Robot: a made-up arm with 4 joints. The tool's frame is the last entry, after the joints.
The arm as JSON. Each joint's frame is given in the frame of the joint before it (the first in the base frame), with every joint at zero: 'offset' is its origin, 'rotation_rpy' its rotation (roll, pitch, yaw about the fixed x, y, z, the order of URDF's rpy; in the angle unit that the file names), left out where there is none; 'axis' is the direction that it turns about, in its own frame. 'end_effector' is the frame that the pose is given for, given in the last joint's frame.
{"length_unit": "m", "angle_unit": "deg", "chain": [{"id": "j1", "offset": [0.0, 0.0, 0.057], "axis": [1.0, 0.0, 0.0]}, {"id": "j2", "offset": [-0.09, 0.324, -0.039], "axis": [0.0, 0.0, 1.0]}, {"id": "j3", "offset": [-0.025, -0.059, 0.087], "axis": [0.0, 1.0, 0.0]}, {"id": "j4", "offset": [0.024, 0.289, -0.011], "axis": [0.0, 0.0, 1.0]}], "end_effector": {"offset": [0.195, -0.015, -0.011]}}
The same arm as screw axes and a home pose.
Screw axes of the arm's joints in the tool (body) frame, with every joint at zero. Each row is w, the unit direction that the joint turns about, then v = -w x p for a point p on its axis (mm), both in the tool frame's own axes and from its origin. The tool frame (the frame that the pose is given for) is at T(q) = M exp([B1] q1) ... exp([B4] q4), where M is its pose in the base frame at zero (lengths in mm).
B1 = (1, 0, 0, 0, -26, 539)
B2 = (0, 0, 1, -215, 194, 0)
B3 = (0, 1, 0, -22, 0, -219)
B4 = (0, 0, 1, 15, 195, 0)
M: xyz 104 539 83 (mm) quaternion w x y z 1 0 0 0

